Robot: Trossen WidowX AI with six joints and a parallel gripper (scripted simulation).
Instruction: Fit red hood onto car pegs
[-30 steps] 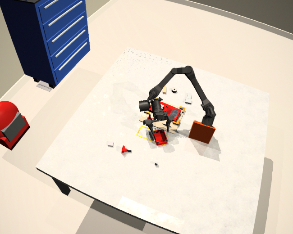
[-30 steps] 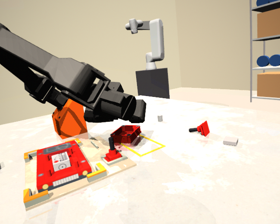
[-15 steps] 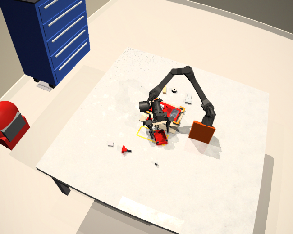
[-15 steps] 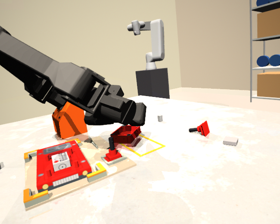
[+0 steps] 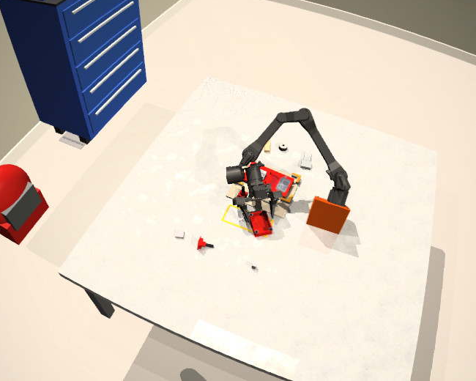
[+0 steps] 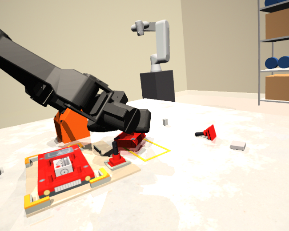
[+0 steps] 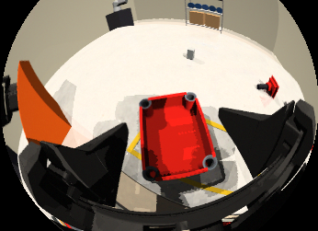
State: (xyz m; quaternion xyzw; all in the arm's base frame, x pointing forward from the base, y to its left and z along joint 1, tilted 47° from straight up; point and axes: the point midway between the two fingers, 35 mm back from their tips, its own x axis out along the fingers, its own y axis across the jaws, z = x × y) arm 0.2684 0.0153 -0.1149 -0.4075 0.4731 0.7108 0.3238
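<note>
Right now my gripper tip is 30 mm above the hood. Round my gripper tip: grey engine block (220 mm to the right, 70 mm ahead, 20 mm below).
</note>
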